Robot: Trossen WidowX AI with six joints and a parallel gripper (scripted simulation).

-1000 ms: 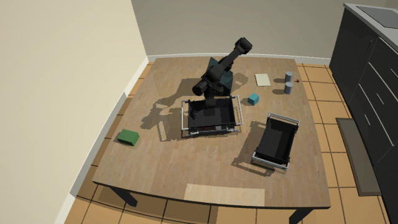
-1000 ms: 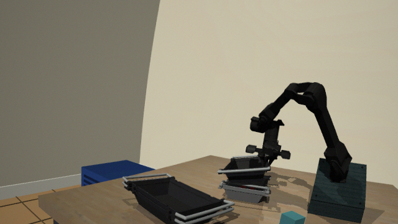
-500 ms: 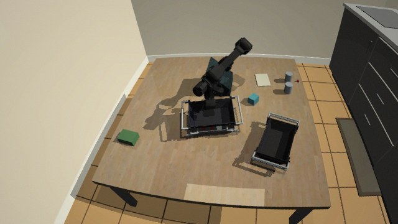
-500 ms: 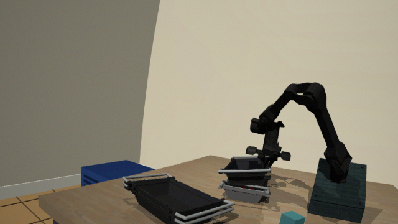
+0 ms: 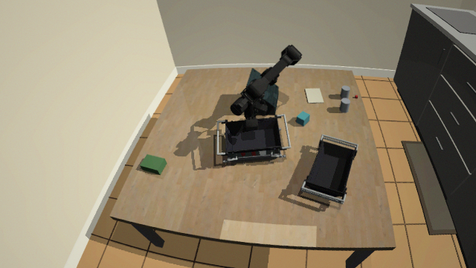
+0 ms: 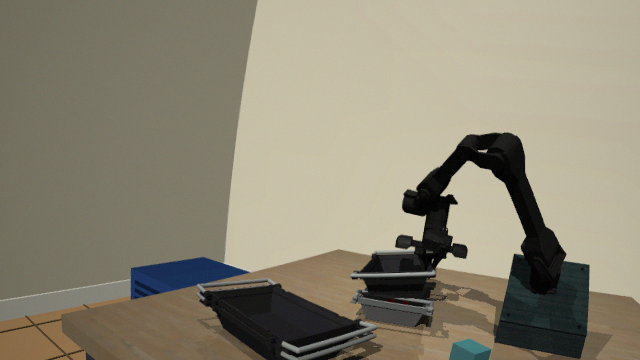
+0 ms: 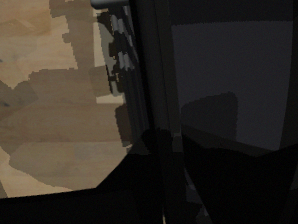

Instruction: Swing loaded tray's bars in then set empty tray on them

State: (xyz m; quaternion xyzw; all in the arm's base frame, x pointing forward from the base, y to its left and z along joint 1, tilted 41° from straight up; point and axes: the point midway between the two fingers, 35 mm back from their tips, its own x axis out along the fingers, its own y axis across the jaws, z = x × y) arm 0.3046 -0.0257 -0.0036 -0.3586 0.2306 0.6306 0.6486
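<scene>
Right now my gripper tip is 70 mm short of the black tray, 20 mm below it and 10 mm to the right of it. The rest, counted from my gripper tip: green block (500 mm to the right, 200 mm ahead, 80 mm below); then teal cube (260 mm to the left, 160 mm behind, 80 mm below); then beige pad (400 mm behind, 350 mm to the left, 100 mm below).
</scene>
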